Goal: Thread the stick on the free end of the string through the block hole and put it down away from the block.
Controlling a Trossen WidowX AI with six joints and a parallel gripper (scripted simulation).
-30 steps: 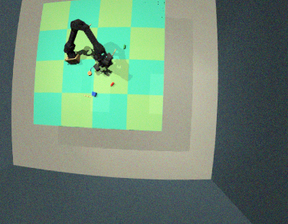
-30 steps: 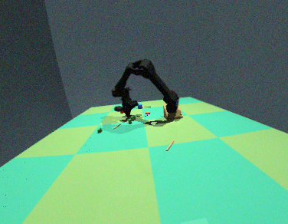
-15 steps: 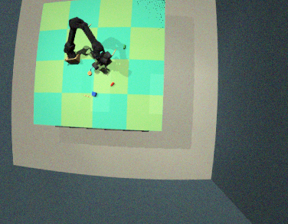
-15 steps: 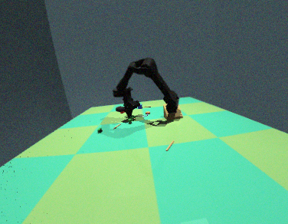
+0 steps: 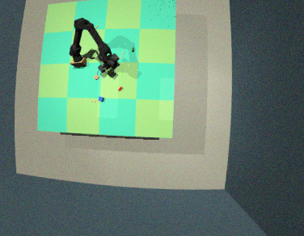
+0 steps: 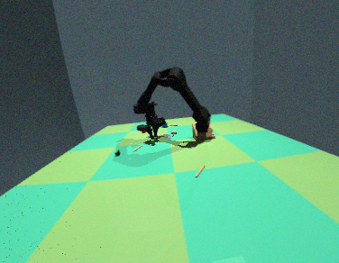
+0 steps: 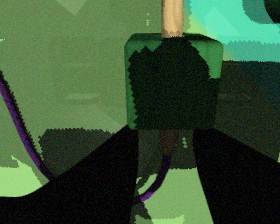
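Right now my gripper tip is 10 mm short of the small green cylinder and 80 mm to the right of it. The rest, counted from my gripper tip: red piece 70 mm ahead, 200 mm to the right; then small dark piece 200 mm ahead, 150 mm to the left, 10 mm below; then round button 140 mm behind, 90 mm to the right, 10 mm below.
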